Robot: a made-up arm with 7 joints.
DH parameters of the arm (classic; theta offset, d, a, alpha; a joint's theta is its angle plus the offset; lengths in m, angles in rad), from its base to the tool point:
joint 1: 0 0.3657 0 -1.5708
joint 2: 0 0 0 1.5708
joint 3: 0 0.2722 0.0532 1.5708
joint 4: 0 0 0.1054 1.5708
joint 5: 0 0.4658 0 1.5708
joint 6: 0 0 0.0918 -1.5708
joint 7: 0 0.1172 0 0
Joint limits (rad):
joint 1: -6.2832..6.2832
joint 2: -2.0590..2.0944
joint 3: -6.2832..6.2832
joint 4: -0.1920..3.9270
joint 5: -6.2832..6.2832
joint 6: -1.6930..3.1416
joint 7: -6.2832..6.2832
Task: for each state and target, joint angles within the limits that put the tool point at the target. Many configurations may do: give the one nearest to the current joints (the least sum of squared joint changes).
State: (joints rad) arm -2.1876 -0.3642 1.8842 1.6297 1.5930 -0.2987 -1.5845
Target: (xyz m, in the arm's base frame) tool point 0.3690 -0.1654 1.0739
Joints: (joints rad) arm -2.1657 -0.2242 1.6786 2.2664 1.4640 -0.4323 -1.5845
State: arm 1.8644 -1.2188 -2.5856 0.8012 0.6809 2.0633 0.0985
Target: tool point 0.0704 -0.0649 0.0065
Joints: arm 1.7254 -1.0953 -3.1543 0.7411 0.4456 2.1717 0.0985
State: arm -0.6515 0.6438 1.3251 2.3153 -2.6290 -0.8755 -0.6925
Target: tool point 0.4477 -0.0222 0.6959
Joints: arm -1.1758 0.5069 1.4422 1.8656 -2.7352 -1.6400 -0.6925
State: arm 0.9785 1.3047 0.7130 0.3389 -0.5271 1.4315 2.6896
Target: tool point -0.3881 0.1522 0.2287
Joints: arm 0.6995 1.5379 1.3250 0.5802 -0.4059 1.3530 2.6896
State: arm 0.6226 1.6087 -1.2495 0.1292 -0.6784 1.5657 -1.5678
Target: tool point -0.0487 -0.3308 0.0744
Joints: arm 0.4206 1.4396 -0.6876 0.5320 -0.6307 1.2650 -1.5678
